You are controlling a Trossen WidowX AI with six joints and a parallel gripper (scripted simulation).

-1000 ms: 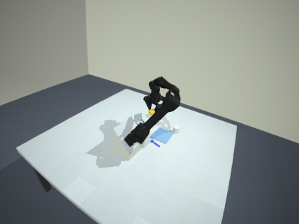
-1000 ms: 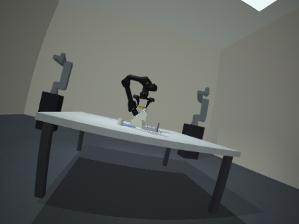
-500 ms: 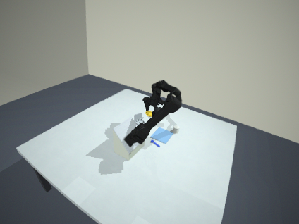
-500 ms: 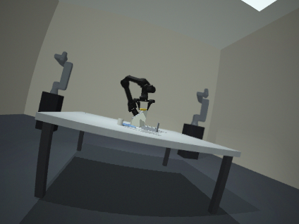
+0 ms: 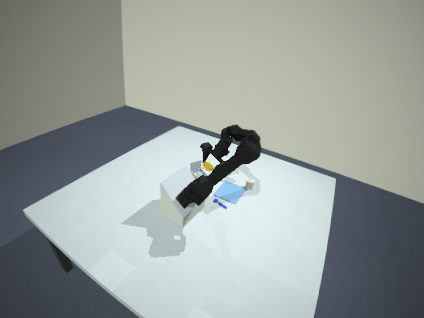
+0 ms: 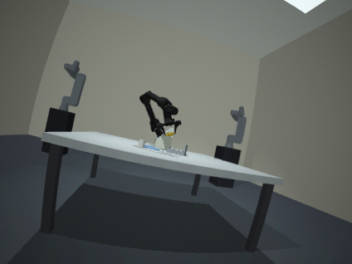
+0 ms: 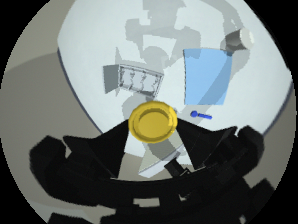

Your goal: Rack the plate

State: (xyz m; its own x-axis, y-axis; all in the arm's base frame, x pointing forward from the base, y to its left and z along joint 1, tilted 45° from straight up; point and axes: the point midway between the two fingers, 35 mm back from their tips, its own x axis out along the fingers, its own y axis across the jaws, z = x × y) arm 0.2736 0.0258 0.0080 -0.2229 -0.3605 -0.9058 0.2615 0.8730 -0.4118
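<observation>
My gripper tip is 50 mm short of the grey dish rack, 60 mm to the right of it and 100 mm above it. The rest, counted from my gripper tip: blue spoon (90 mm behind, 120 mm to the right, 120 mm below); yellow plate (10 mm above); light blue mat (30 mm ahead, 130 mm to the right, 120 mm below).
</observation>
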